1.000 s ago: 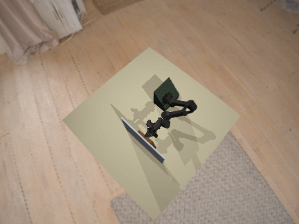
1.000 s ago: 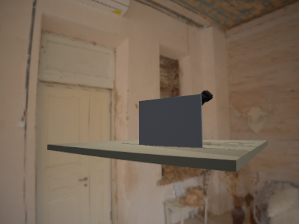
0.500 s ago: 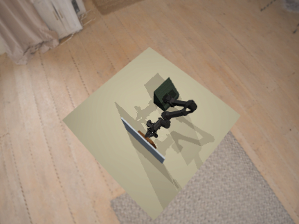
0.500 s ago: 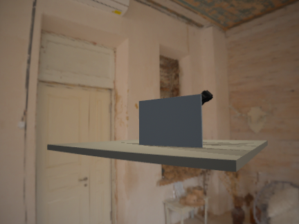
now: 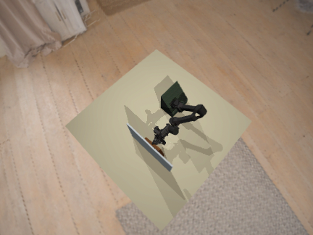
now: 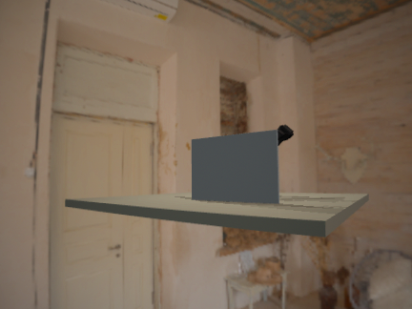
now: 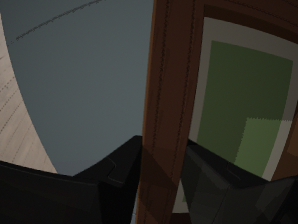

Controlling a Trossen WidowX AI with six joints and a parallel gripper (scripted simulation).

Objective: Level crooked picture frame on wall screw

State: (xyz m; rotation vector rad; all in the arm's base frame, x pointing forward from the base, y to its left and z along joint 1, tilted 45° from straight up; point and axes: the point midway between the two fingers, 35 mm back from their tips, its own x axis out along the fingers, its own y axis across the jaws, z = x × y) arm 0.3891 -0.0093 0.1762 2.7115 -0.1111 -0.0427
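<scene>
The picture frame is 1 cm ahead of my gripper tip, 1 cm to the left of it and 5 cm below it. Round my gripper tip: grey-blue wall panel 2 cm ahead, 1 cm to the right, 7 cm below.
</scene>
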